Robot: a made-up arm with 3 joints. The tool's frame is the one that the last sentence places. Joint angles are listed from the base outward.
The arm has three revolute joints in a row. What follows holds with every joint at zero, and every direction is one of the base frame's. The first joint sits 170 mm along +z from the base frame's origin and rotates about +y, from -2.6 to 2.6 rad. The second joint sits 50 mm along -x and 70 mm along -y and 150 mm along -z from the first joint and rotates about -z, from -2.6 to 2.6 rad. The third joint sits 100 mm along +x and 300 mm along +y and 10 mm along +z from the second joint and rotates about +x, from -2.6 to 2.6 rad. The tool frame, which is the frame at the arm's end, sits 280 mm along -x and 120 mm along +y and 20 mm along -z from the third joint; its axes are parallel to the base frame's.
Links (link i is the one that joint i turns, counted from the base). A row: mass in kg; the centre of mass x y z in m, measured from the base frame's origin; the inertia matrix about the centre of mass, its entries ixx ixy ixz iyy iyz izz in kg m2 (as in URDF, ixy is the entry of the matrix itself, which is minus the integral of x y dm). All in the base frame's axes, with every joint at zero. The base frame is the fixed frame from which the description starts. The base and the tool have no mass.
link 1: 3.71; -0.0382 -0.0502 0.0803; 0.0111 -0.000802 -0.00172 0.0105 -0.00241 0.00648
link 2: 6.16; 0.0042 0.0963 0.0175; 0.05 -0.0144 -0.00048 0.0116 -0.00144 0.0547
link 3: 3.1; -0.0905 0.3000 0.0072; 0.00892 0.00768 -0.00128 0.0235 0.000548 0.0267
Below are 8 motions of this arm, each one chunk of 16 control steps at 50 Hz.
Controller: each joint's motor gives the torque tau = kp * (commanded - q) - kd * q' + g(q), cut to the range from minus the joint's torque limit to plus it. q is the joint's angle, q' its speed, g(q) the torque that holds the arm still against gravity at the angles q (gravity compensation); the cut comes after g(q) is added. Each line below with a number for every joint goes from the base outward.
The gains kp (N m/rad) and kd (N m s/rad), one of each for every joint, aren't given. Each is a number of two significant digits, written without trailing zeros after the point. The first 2 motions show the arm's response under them.
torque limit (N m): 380 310 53
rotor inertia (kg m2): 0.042 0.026 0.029
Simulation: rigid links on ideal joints. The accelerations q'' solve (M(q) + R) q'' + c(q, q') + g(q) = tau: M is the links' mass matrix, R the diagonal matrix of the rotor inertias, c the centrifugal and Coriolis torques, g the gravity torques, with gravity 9.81 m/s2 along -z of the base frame. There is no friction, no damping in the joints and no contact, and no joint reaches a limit. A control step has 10 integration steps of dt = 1/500 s. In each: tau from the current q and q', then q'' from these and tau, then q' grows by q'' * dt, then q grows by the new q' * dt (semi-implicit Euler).
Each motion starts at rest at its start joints. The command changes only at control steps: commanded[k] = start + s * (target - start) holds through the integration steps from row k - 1 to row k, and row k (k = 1, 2, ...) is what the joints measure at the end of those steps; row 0 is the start. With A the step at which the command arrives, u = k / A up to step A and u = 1 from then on. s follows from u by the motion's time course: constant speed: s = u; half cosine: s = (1 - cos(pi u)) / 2; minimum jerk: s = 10 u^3 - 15 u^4 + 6 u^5; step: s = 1 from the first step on.
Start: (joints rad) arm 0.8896 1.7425 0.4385
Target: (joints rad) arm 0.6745 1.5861 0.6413
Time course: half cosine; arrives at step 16
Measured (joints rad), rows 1 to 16:
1: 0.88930 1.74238 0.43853
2: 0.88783 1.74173 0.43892
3: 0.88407 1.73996 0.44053
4: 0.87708 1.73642 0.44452
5: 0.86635 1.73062 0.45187
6: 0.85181 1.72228 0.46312
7: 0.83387 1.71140 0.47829
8: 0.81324 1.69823 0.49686
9: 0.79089 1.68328 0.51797
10: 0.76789 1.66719 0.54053
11: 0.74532 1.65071 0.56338
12: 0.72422 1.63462 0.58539
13: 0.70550 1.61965 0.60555
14: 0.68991 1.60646 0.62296
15: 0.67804 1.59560 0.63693
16: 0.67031 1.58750 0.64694
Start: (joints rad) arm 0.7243 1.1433 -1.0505
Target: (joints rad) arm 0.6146 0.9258 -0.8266
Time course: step
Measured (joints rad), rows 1 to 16:
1: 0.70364 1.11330 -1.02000
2: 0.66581 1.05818 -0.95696
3: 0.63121 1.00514 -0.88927
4: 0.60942 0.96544 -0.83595
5: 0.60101 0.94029 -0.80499
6: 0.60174 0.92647 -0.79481
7: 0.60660 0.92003 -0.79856
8: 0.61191 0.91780 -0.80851
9: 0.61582 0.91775 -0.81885
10: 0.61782 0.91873 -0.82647
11: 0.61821 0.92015 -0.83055
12: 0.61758 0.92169 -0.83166
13: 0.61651 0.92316 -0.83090
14: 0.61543 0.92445 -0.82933
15: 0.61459 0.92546 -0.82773
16: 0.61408 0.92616 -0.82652
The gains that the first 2 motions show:
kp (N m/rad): 620 400 60
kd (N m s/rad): 21 19 2.5
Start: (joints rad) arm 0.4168 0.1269 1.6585
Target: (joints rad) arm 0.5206 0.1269 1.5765
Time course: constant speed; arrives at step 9
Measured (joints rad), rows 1 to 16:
1: 0.42047 0.12786 1.65688
2: 0.42802 0.12910 1.65236
3: 0.43788 0.12984 1.64534
4: 0.44891 0.12992 1.63680
5: 0.46048 0.12949 1.62756
6: 0.47224 0.12880 1.61816
7: 0.48402 0.12807 1.60883
8: 0.49575 0.12745 1.59962
9: 0.50741 0.12699 1.59050
10: 0.51531 0.12575 1.58309
11: 0.51929 0.12438 1.57860
12: 0.52095 0.12360 1.57654
13: 0.52142 0.12355 1.57595
14: 0.52136 0.12405 1.57602
15: 0.52111 0.12482 1.57624
16: 0.52084 0.12563 1.57640

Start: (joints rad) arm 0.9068 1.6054 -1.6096
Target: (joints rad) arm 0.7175 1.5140 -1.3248
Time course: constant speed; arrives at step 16
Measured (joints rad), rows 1 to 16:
1: 0.90497 1.60467 -1.60713
2: 0.89955 1.60253 -1.59989
3: 0.89053 1.59895 -1.58776
4: 0.87883 1.59421 -1.57176
5: 0.86565 1.58870 -1.55328
6: 0.85201 1.58277 -1.53364
7: 0.83858 1.57670 -1.51383
8: 0.82565 1.57064 -1.49442
9: 0.81327 1.56466 -1.47563
10: 0.80133 1.55879 -1.45742
11: 0.78964 1.55300 -1.43965
12: 0.77807 1.54726 -1.42212
13: 0.76649 1.54156 -1.40465
14: 0.75484 1.53586 -1.38715
15: 0.74312 1.53017 -1.36955
16: 0.73132 1.52448 -1.35185

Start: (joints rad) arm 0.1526 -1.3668 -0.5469
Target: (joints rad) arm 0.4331 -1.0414 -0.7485
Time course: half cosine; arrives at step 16
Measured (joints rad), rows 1 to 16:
1: 0.15298 -1.36640 -0.54782
2: 0.15482 -1.36448 -0.55160
3: 0.15949 -1.35957 -0.55952
4: 0.16819 -1.35045 -0.57153
5: 0.18167 -1.33638 -0.58658
6: 0.20019 -1.31720 -0.60329
7: 0.22346 -1.29332 -0.62032
8: 0.25067 -1.26558 -0.63670
9: 0.28061 -1.23517 -0.65182
10: 0.31177 -1.20342 -0.66544
11: 0.34250 -1.17172 -0.67756
12: 0.37117 -1.14141 -0.68831
13: 0.39633 -1.11367 -0.69781
14: 0.41680 -1.08956 -0.70606
15: 0.43176 -1.06994 -0.71290
16: 0.44077 -1.05550 -0.71800

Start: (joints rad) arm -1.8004 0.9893 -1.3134
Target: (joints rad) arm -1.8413 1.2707 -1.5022
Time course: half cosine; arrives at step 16
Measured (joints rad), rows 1 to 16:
1: -1.80041 0.98964 -1.31381
2: -1.80053 0.99130 -1.31567
3: -1.80092 0.99553 -1.32002
4: -1.80182 1.00337 -1.32743
5: -1.80346 1.01544 -1.33788
6: -1.80596 1.03189 -1.35096
7: -1.80934 1.05243 -1.36604
8: -1.81349 1.07638 -1.38242
9: -1.81818 1.10281 -1.39947
10: -1.82312 1.13059 -1.41657
11: -1.82803 1.15855 -1.43318
12: -1.83258 1.18547 -1.44880
13: -1.83655 1.21023 -1.46293
14: -1.83975 1.23182 -1.47509
15: -1.84206 1.24940 -1.48483
16: -1.84344 1.26229 -1.49173

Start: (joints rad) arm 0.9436 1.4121 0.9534
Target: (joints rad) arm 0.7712 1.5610 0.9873
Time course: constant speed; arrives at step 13
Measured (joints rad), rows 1 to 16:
1: 0.94143 1.41330 0.95262
2: 0.93516 1.41702 0.95162
3: 0.92491 1.42356 0.95166
4: 0.91174 1.43261 0.95334
5: 0.89698 1.44350 0.95652
6: 0.88173 1.45555 0.96060
7: 0.86670 1.46813 0.96493
8: 0.85224 1.48081 0.96900
9: 0.83840 1.49331 0.97256
10: 0.82504 1.50552 0.97557
11: 0.81197 1.51744 0.97817
12: 0.79903 1.52911 0.98052
13: 0.78606 1.54061 0.98279
14: 0.77524 1.55071 0.98594
15: 0.76847 1.55813 0.98948
16: 0.76563 1.56268 0.99208

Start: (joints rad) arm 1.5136 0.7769 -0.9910
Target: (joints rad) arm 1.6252 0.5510 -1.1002
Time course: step
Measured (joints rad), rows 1 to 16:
1: 1.52676 0.75494 -0.99784
2: 1.55520 0.70845 -1.01696
3: 1.58732 0.65444 -1.04375
4: 1.61494 0.60420 -1.07141
5: 1.63418 0.56434 -1.09440
6: 1.64460 0.53755 -1.10994
7: 1.64768 0.52346 -1.11782
8: 1.64570 0.51964 -1.11940
9: 1.64091 0.52279 -1.11675
10: 1.63521 0.52967 -1.11195
11: 1.62993 0.53764 -1.10673
12: 1.62584 0.54488 -1.10224
13: 1.62320 0.55042 -1.09904
14: 1.62192 0.55394 -1.09724
15: 1.62171 0.55559 -1.09665
16: 1.62219 0.55581 -1.09692

